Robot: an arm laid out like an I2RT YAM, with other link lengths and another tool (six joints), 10 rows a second.
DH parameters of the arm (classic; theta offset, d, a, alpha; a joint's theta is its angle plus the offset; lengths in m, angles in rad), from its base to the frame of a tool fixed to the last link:
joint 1: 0 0.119 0.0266 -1.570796
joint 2: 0 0 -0.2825 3.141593
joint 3: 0.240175 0 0.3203 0
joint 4: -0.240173 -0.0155 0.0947 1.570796
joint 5: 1.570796 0.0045 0 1.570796
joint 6: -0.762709 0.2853 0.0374 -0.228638
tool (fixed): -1.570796 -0.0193 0 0
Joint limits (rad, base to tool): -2.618..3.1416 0..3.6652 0..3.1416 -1.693..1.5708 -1.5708..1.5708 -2.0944..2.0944
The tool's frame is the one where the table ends.
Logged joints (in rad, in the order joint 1, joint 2, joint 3, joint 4, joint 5, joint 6), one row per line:
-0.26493, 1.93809, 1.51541, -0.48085, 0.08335, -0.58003
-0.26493, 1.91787, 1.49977, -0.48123, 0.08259, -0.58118
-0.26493, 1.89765, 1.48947, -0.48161, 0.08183, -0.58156
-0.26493, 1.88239, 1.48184, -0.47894, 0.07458, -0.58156
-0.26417, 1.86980, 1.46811, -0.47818, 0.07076, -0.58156
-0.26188, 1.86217, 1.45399, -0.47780, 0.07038, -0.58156
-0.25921, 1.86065, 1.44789, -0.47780, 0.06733, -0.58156
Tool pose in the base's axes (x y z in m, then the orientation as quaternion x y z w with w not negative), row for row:
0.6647, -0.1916, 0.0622, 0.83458, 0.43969, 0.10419, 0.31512
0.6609, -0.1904, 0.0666, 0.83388, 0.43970, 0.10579, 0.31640
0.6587, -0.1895, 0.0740, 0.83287, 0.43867, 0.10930, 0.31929
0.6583, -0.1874, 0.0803, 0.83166, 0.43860, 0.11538, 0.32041
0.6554, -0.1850, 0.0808, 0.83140, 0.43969, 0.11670, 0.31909
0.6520, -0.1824, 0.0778, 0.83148, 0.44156, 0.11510, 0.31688
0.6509, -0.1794, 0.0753, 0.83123, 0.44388, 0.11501, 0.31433
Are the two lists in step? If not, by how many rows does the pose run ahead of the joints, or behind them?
They are in step.
